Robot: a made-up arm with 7 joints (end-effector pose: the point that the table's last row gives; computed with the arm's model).
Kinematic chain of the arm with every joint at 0, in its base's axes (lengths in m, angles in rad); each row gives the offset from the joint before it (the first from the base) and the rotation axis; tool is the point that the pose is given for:
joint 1: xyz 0 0 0.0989 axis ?
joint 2: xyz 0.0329 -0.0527 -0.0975 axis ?
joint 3: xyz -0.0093 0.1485 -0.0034 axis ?
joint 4: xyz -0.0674 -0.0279 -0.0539 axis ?
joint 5: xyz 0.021 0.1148 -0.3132 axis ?
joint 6: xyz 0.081 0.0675 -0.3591 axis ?
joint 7: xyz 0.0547 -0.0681 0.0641 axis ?
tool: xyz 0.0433 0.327 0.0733
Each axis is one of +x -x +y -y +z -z.
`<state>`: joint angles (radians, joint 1 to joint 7).
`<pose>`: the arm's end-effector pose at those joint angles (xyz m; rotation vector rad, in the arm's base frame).
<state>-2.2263 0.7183 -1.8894 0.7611 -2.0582 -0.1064 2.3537</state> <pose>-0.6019 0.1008 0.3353 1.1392 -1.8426 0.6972</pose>
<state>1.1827 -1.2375 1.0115 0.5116 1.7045 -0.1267 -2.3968</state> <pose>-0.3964 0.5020 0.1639 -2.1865 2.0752 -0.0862</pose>
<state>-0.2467 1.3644 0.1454 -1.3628 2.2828 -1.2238 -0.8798</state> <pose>-0.1041 -0.3882 -0.1809 -1.2110 0.3237 -0.9102</pose>
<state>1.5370 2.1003 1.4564 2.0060 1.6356 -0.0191 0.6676</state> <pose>0.2847 -0.4759 -0.4824 -1.2676 1.3364 -0.5322</pose>
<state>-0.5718 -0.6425 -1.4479 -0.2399 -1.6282 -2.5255 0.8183</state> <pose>-0.5654 0.1760 0.0949 -0.3500 -0.3182 2.3396</pose>
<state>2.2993 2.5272 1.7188 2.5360 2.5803 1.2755 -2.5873</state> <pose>-0.1374 -0.3673 -0.2515 -1.8570 -0.3319 1.1332</pose>
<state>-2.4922 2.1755 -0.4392 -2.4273 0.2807 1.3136 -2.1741</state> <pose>-0.0976 0.4033 -0.2848 -1.6866 1.0365 -0.5393</pose>
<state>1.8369 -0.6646 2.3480 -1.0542 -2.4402 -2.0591 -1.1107</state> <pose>-0.1202 -0.2877 0.1065 -1.6468 0.2858 -1.9430</pose>
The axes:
joint 1: -y
joint 2: -x
joint 3: -y
joint 4: +x
joint 5: +y
joint 6: -z
joint 7: +y

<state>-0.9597 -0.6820 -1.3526 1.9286 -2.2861 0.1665 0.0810</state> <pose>0.1632 -0.1365 -0.2120 -0.9960 0.6482 -1.9870</pose>
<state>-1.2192 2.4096 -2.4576 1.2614 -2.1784 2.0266 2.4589</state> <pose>-0.0625 -0.0908 0.1391 -0.1923 -0.0125 -0.2922</pose>
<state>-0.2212 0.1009 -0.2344 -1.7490 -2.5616 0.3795 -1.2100</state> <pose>-0.2668 -0.0753 -0.3915 1.3385 -2.0550 1.7145</pose>
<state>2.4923 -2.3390 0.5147 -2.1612 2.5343 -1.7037 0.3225</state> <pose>-0.1392 0.1517 0.1379 0.0643 0.3906 2.1632</pose>
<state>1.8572 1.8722 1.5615 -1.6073 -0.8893 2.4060 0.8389</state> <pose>-0.0465 0.2711 0.0478 1.2233 2.1636 -1.2214</pose>
